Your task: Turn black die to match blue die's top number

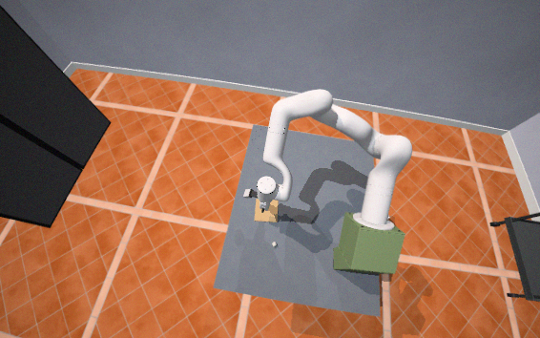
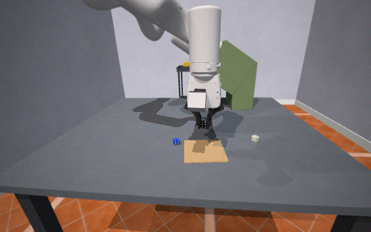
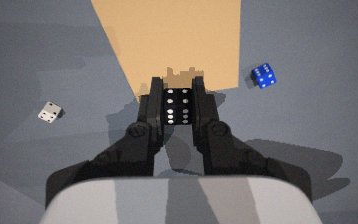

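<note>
My hand is 1 cm past the black die and 1 cm above it. From my hand the other things lie so: tan mat (11 cm below, 1 cm behind); then white die (21 cm to the left, 11 cm below, 6 cm behind); then blue die (11 cm below, 10 cm to the right, 7 cm behind).
</note>
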